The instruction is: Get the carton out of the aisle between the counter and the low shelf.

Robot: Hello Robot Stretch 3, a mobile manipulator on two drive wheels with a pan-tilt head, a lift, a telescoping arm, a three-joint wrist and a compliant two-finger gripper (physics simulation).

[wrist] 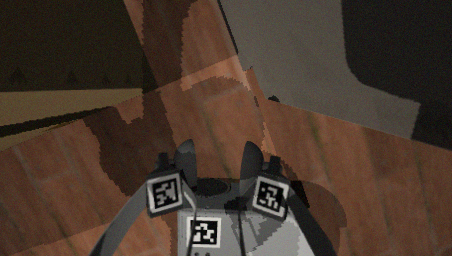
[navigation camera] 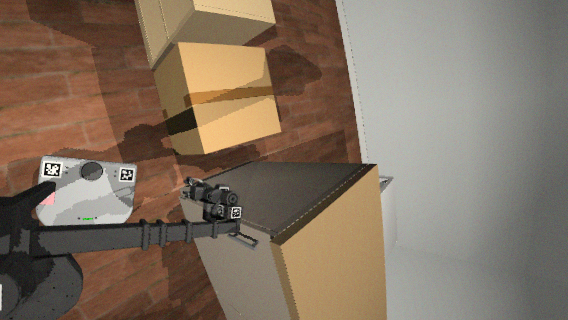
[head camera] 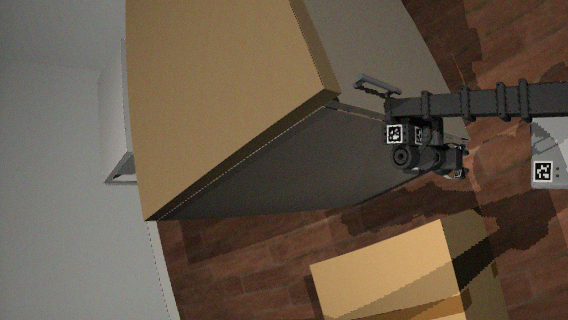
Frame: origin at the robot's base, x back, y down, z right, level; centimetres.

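Seen in the pictures: gripper, between the fingertips: [wrist: 219, 159] [navigation camera: 186, 186] [head camera: 463, 162]; robot's base, origin of its link: [wrist: 206, 240] [navigation camera: 92, 170].
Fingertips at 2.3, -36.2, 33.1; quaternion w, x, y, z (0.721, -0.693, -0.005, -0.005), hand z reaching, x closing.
Offsets run from my fingertips to a thing's top centre, as dx, dy, dz. "spot": to the spot under its first point.
The carton @(-44.1, -4.5, +16.8) [head camera: 380, 275] [navigation camera: 240, 117] [wrist: 100, 100], tan with a brown tape strip, stands on the floor between the counter [head camera: 215, 100] [navigation camera: 335, 260] [wrist: 290, 45] and the low shelf [navigation camera: 235, 20]. A strip of floor separates it from the counter's dark side; whether it touches the shelf is unclear. The low shelf does not show in the head view. My gripper [head camera: 459, 174] [navigation camera: 189, 182] [wrist: 219, 159] is open and empty, pointing back toward my base, near the counter's front corner and apart from the carton. Floor and part of my base show beyond its fingers.
My base [head camera: 550, 145] [navigation camera: 85, 200] stands in front of the counter. My extended arm [head camera: 480, 102] [navigation camera: 170, 232] ends close to the counter's handle @(spot: +11.5, -39.7, +2.8) [head camera: 377, 84] [navigation camera: 245, 241]; contact cannot be told. A grey wall [head camera: 60, 200] [navigation camera: 475, 125] and a pale grey frame [head camera: 112, 120] [navigation camera: 390, 215] are behind.
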